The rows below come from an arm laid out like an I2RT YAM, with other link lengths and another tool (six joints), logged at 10 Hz.
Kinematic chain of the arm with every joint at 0, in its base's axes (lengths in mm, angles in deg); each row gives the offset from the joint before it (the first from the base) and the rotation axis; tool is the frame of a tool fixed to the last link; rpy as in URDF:
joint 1: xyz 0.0 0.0 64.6 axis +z
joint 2: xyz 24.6 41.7 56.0 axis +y
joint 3: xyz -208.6 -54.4 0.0 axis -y
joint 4: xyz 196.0 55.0 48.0 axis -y
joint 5: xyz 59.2 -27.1 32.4 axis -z
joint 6: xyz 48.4 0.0 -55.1 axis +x
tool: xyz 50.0 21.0 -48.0 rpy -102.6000 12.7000 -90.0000
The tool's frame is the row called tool.
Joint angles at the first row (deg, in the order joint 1, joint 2, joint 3, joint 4, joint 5, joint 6):
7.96 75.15 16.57 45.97 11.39 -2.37
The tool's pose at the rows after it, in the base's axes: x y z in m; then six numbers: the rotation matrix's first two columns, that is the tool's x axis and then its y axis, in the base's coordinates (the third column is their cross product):
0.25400 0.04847 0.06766 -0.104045 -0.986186 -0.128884 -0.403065 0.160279 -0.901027
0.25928 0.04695 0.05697 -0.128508 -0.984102 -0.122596 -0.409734 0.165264 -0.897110
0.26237 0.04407 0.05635 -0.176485 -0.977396 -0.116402 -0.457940 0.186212 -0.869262
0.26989 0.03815 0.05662 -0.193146 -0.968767 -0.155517 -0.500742 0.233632 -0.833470
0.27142 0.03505 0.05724 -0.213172 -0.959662 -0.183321 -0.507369 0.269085 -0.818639
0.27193 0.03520 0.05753 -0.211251 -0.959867 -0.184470 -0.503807 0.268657 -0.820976
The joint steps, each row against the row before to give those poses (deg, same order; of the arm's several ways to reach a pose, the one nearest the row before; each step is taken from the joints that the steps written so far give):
-0.05 4.72 -0.42 5.50 0.69 -0.16
0.01 6.02 0.54 4.75 1.36 0.11
-0.21 -0.34 3.57 -7.76 1.90 1.26
-3.10 1.09 4.05 -6.18 -3.41 2.28
-1.28 0.02 0.96 -1.95 -0.88 1.70
0.01 0.08 -0.05 0.41 -0.04 -0.03

